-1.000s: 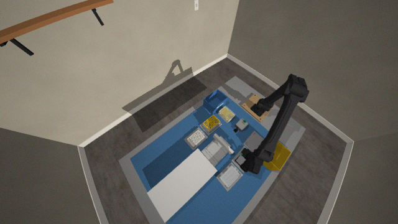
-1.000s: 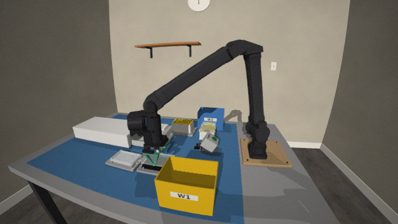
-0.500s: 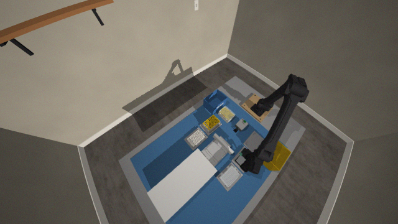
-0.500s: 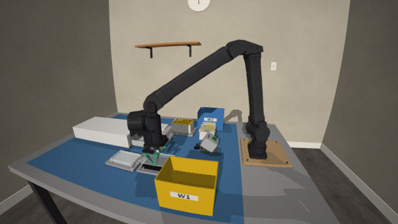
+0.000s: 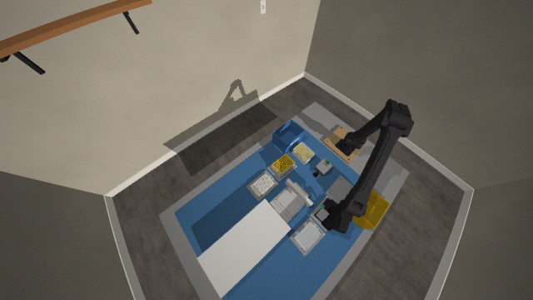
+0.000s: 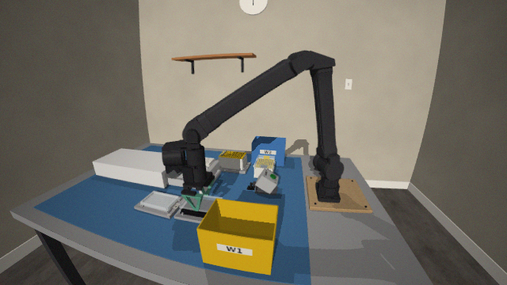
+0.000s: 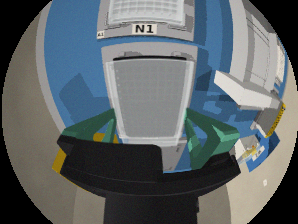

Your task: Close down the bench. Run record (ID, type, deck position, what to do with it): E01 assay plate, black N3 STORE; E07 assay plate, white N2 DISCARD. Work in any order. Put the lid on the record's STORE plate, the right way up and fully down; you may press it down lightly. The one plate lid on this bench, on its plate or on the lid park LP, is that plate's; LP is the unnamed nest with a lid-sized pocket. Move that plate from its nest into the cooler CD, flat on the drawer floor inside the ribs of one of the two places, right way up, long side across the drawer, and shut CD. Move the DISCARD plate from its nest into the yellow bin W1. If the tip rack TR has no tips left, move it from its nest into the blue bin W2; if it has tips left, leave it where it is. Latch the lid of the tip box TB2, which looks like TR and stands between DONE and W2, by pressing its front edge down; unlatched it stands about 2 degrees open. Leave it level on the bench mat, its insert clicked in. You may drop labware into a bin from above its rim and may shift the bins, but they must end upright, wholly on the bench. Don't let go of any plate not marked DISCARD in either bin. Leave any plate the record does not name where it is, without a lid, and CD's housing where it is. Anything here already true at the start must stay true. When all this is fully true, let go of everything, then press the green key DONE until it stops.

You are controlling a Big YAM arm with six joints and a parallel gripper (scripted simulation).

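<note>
Now: hand 30 mm above the black plate. Round my hand: grey plate lid (right at my hand); then grey lid park nest (170 mm behind, 20 mm to the right, 40 mm below); then yellow bin W1 (170 mm behind, 130 mm to the left, 10 mm below).
</note>
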